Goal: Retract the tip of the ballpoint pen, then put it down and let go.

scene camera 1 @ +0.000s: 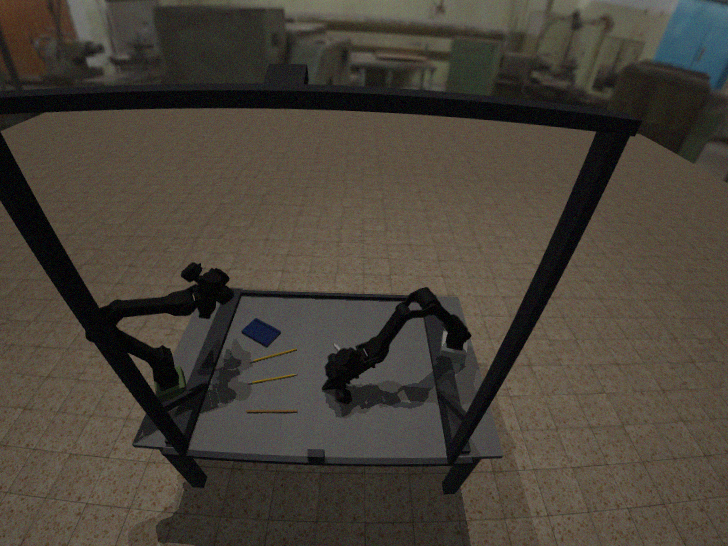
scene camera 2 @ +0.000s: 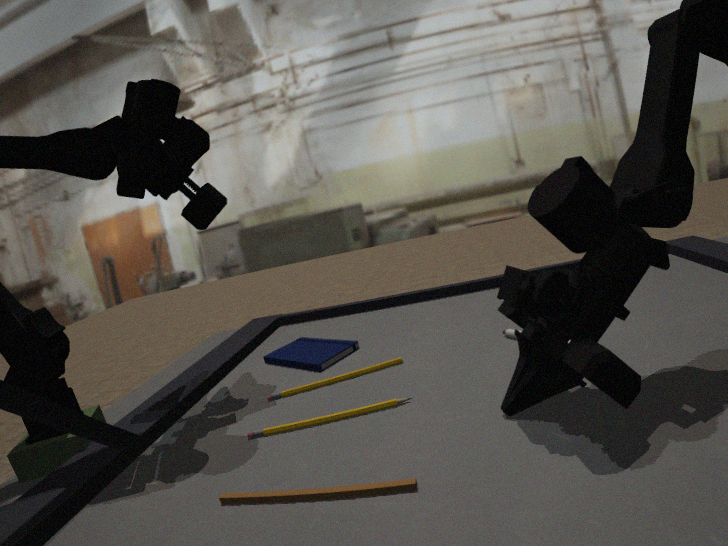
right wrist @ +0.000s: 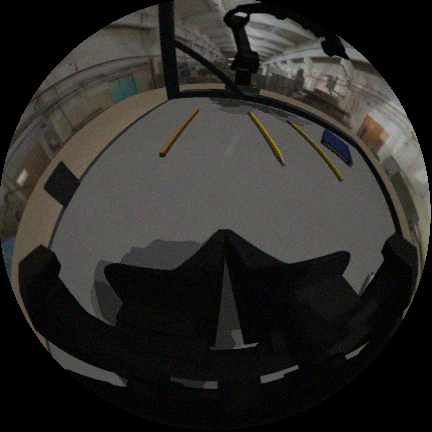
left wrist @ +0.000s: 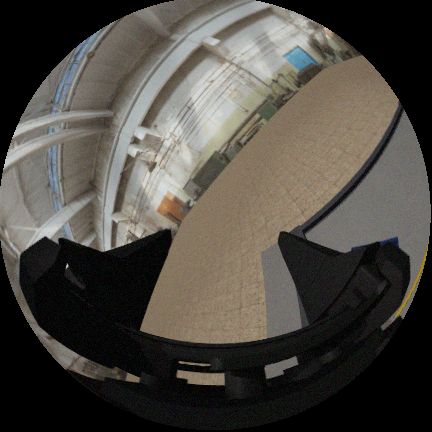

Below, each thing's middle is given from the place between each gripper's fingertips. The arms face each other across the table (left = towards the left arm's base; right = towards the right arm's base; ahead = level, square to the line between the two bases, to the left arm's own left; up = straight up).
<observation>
The blue notebook (scene camera 2: 314, 354) is 4 cm behind my left hand, 14 cm to the right of it and 32 cm below it. The rest, counted from my left hand: green object (scene camera 2: 39, 459) 26 cm behind, 18 cm to the left, 30 cm below.
Now: the blue notebook 30 cm ahead of my right hand and 22 cm to the left of it. The rest, counted from my right hand: green object 8 cm ahead, 55 cm to the left, 2 cm above.
</observation>
